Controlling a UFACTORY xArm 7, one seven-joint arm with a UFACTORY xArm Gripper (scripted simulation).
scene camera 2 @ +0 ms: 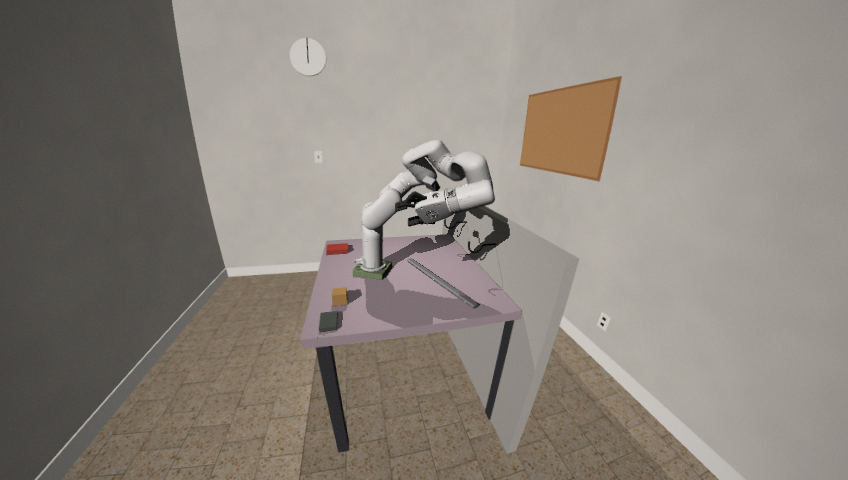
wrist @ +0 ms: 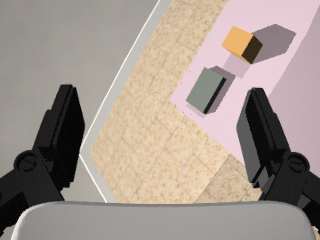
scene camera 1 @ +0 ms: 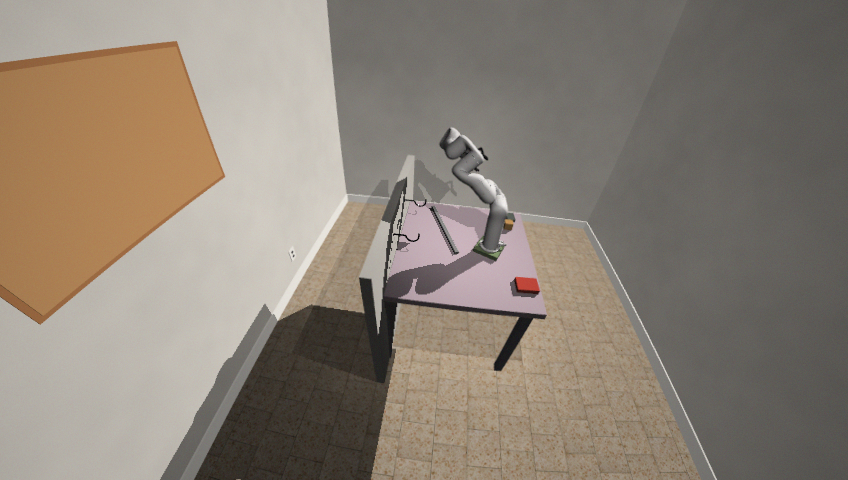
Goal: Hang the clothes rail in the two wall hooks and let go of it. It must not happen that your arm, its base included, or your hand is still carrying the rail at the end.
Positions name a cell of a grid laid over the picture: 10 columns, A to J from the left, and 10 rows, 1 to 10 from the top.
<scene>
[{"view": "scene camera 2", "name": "my gripper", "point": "E5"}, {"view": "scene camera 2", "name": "grey wall panel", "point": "G6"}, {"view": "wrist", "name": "my gripper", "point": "F5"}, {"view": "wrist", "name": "dark block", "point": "G4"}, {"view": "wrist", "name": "orange cube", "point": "H2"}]
</scene>
